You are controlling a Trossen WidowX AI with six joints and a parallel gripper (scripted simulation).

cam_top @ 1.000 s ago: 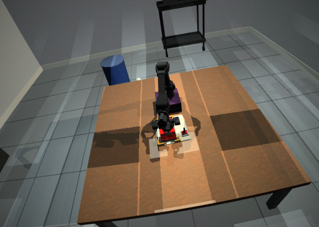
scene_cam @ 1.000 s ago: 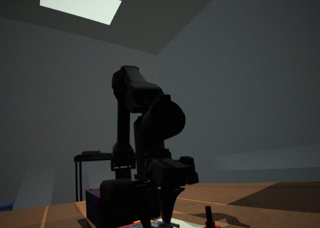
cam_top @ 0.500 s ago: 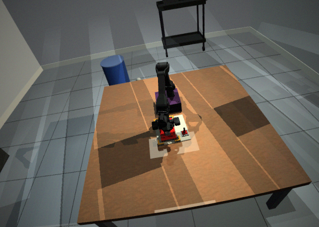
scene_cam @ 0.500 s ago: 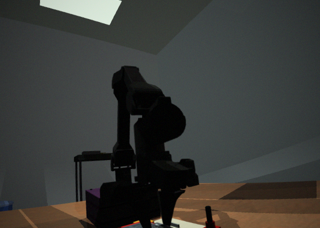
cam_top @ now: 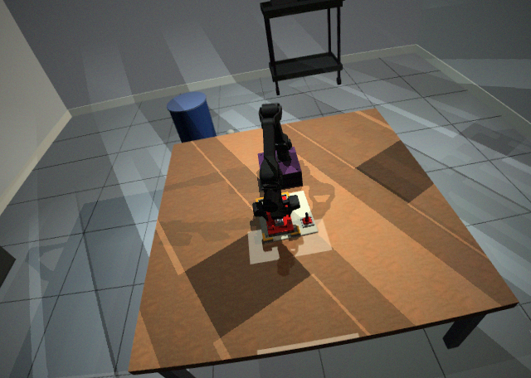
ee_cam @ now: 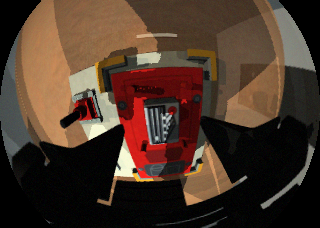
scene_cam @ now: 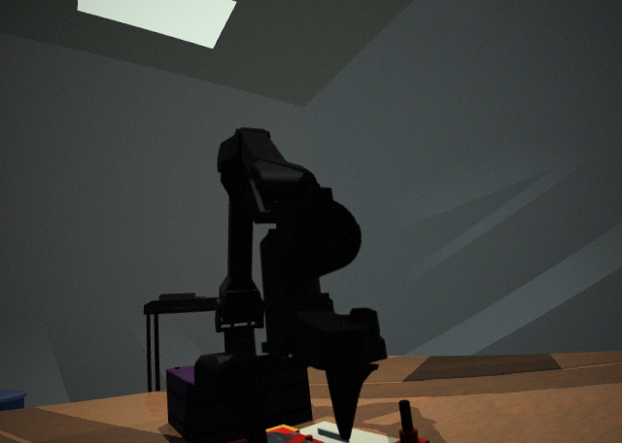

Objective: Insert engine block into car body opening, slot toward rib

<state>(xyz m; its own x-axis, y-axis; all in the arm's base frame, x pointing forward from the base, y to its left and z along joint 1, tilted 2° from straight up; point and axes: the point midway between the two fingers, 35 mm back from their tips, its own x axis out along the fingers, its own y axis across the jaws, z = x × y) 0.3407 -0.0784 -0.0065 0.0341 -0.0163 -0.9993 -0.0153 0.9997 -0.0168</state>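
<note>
The engine block lies 2 cm below my gripper tip.
</note>
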